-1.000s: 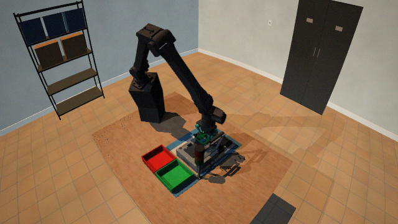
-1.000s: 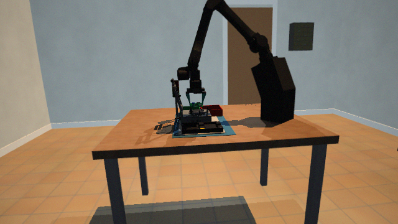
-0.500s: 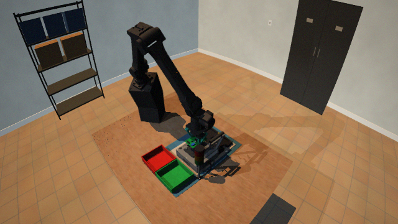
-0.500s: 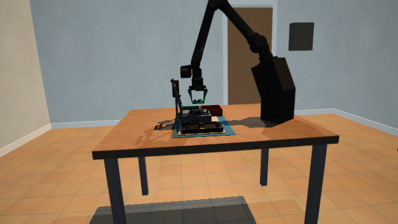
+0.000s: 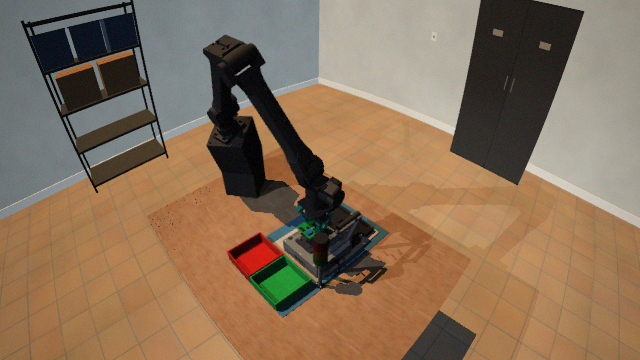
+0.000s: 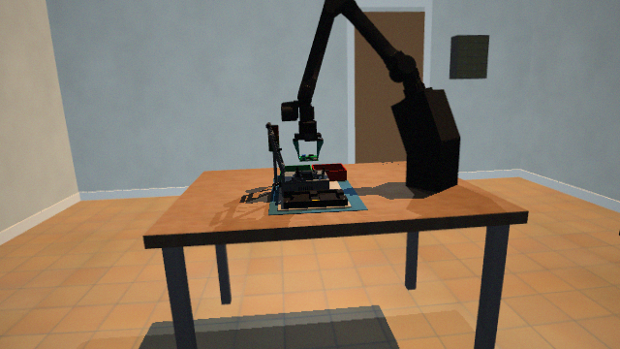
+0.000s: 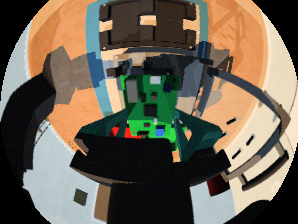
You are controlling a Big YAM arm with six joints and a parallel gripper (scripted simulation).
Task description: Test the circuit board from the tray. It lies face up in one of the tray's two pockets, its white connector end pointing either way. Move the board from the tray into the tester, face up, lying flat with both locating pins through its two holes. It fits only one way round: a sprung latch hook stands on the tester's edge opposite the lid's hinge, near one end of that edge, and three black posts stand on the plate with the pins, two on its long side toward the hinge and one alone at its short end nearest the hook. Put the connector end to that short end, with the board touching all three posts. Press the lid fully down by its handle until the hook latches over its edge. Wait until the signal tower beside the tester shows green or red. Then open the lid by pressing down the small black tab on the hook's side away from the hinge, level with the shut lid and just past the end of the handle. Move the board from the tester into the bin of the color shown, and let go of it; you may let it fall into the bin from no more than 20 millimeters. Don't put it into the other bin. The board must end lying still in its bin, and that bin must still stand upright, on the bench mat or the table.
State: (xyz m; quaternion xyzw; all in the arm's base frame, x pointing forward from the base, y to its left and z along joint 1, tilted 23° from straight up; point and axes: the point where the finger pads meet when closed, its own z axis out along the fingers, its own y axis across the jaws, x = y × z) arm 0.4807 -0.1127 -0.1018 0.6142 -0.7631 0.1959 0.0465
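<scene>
My hand is right at the green circuit board. The rest, counted from my hand: green bin (1 cm behind, 21 cm to the right, 12 cm below); then tester lid (12 cm ahead, 4 cm to the right, 5 cm above); then red bin (15 cm behind, 17 cm to the right, 12 cm below).
</scene>
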